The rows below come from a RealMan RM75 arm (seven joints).
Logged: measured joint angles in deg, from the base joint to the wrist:
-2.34 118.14 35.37 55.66 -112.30 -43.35 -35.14
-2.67 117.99 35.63 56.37 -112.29 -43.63 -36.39
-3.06 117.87 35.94 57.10 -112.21 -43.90 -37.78
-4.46 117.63 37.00 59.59 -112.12 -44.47 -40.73
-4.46 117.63 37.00 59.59 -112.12 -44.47 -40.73
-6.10 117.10 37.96 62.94 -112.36 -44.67 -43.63
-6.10 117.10 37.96 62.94 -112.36 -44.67 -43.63
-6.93 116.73 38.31 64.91 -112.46 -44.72 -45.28
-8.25 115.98 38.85 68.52 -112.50 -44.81 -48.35
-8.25 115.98 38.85 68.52 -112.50 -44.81 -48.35
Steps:
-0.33 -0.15 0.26 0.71 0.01 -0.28 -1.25
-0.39 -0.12 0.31 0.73 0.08 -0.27 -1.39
-1.40 -0.24 1.06 2.49 0.09 -0.57 -2.95
0.00 0.00 0.00 0.00 0.00 0.00 0.00
-1.64 -0.53 0.96 3.35 -0.24 -0.20 -2.90
0.00 0.00 0.00 0.00 0.00 0.00 0.00
-0.83 -0.37 0.35 1.97 -0.10 -0.05 -1.65
-1.32 -0.75 0.54 3.61 -0.04 -0.09 -3.07
0.00 0.00 0.00 0.00 0.00 0.00 0.00

